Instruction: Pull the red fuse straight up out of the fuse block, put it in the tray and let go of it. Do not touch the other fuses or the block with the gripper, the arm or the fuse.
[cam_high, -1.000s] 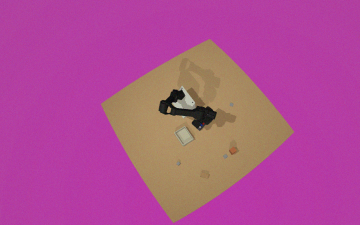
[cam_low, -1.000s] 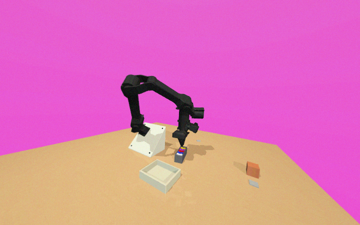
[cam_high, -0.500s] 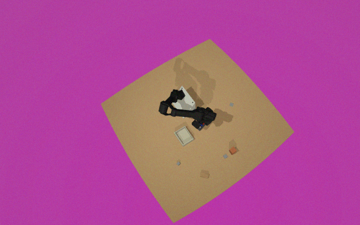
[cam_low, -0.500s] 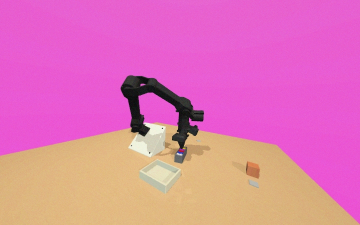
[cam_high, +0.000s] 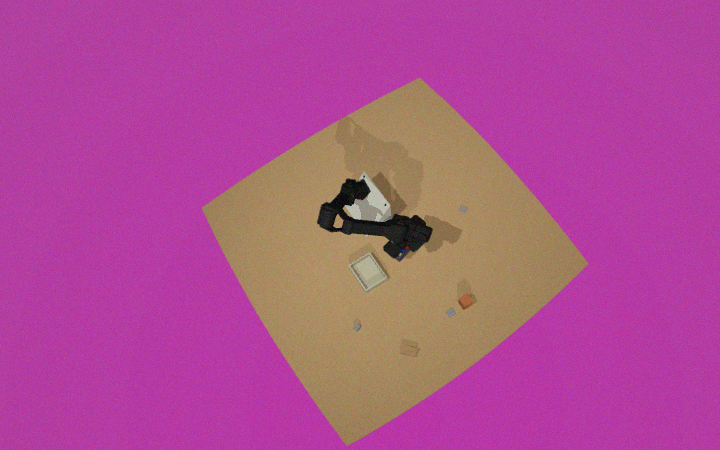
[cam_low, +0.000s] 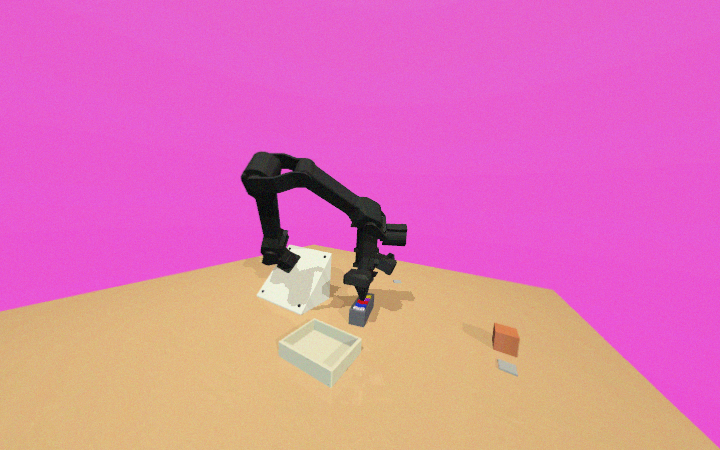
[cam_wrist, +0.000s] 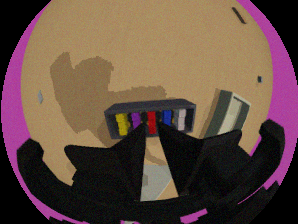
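My gripper tip is 20 mm above the red fuse. Also, from my gripper tip: orange cube 330 mm ahead, 100 mm to the left, 20 mm below; then tan block 390 mm ahead, 190 mm to the right, 40 mm below; then tray 180 mm to the right, 40 mm below, 20 mm ahead.
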